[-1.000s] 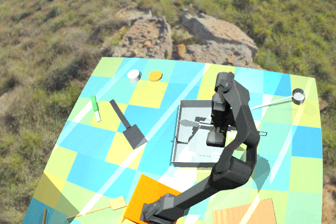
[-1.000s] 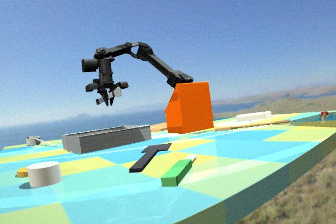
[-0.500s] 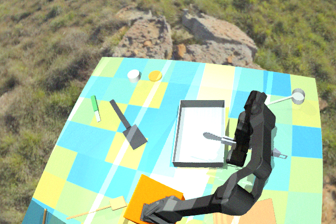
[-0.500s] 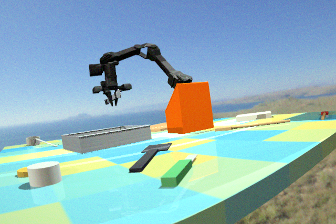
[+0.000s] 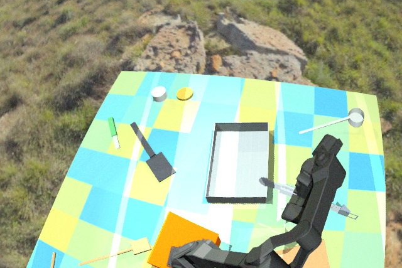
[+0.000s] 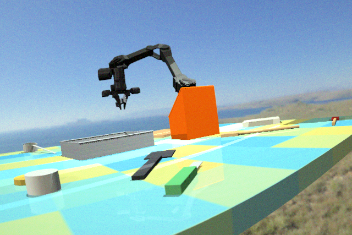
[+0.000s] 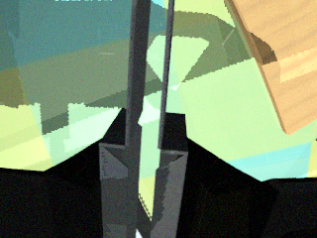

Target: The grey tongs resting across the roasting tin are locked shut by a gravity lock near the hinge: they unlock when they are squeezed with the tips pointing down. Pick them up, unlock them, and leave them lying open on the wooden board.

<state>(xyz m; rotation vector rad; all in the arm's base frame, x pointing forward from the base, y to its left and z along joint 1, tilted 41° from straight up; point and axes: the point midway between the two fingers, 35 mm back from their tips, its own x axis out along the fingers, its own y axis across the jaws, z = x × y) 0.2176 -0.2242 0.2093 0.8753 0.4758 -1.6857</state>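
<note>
Right now my gripper tip is 28 cm past the wooden board, 5 cm to the left of it and 15 cm above it. The rest, counted from my gripper tip: dark spatula: 21 cm ahead, 57 cm to the left, 16 cm below; then grey roasting tin: 20 cm ahead, 22 cm to the left, 13 cm below; then yellow disc: 51 cm ahead, 51 cm to the left, 15 cm below.
</note>
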